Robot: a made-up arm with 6 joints. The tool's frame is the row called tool.
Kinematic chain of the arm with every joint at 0, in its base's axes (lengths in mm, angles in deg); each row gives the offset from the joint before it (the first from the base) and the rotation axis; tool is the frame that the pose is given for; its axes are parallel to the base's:
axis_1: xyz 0 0 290 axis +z
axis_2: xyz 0 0 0 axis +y
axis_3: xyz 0 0 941 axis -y
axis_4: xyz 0 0 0 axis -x
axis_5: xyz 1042 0 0 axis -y
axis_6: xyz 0 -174 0 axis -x
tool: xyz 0 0 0
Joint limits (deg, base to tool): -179.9..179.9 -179.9..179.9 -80..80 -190..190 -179.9..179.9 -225..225
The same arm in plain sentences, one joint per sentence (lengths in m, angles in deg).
The arm has six revolute joints in a row. What follows holds with every joint at zero, and every direction is one of the base frame's.
The first joint sits 0.2900 m along +z from the base frame's origin and turns about +z, from -179.90 to 179.90 deg.
The second joint sits at the same point as the first joint and turns about +y, from -179.90 to 179.90 deg.
The third joint sits 0.9410 m along +z from the second joint and turns about -y, from -80.00 to 80.00 deg.
The fourth joint sits at the same point as the third joint and turns about -x, from -190.00 to 190.00 deg.
The fifth joint sits 1.0420 m along +x from the fourth joint and turns about -y, from -179.90 to 179.90 deg.
The sixth joint sits 0.1740 m along -y from the fifth joint and turns about -x, from -225.00 to 225.00 deg.
The tool frame, which is the frame that the pose is given for, sits at the same point as the sixth joint; its axes are parallel to the base frame's.

